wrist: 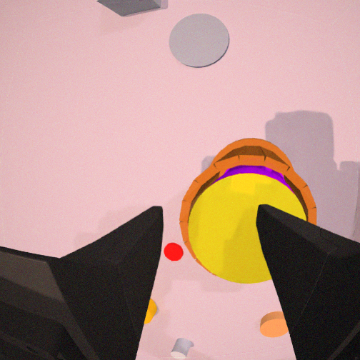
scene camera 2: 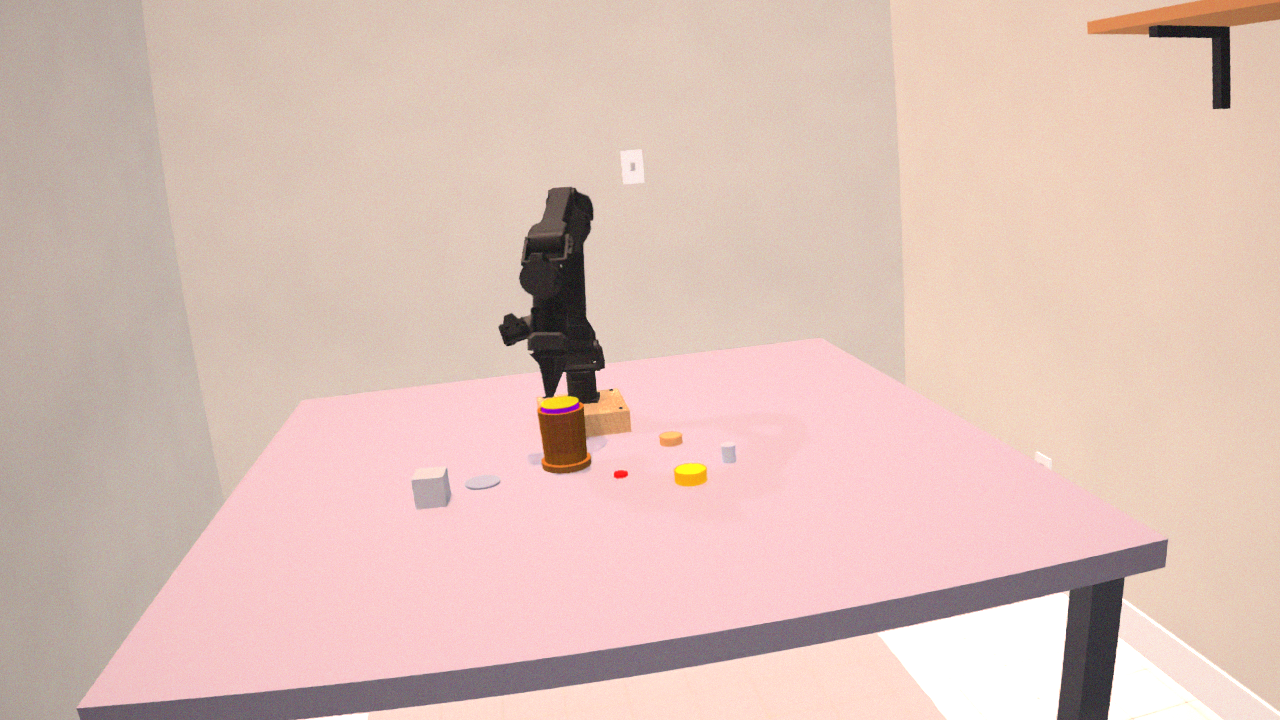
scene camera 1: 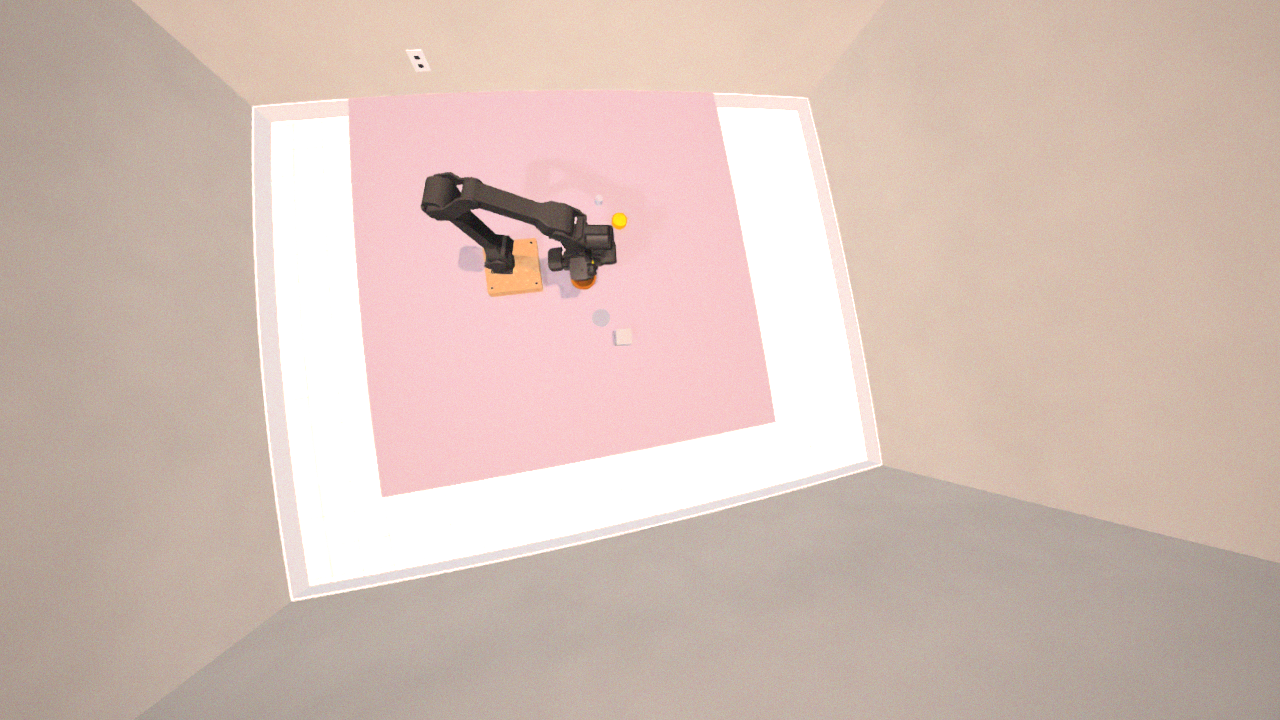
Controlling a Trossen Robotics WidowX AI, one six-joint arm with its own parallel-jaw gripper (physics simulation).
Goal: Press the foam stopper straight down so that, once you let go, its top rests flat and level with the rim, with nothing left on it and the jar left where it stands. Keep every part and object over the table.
Labels:
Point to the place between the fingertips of my gripper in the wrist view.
210,214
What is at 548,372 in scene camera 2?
My gripper.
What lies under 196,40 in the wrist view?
A grey disc.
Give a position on a foam stopper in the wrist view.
At 222,232

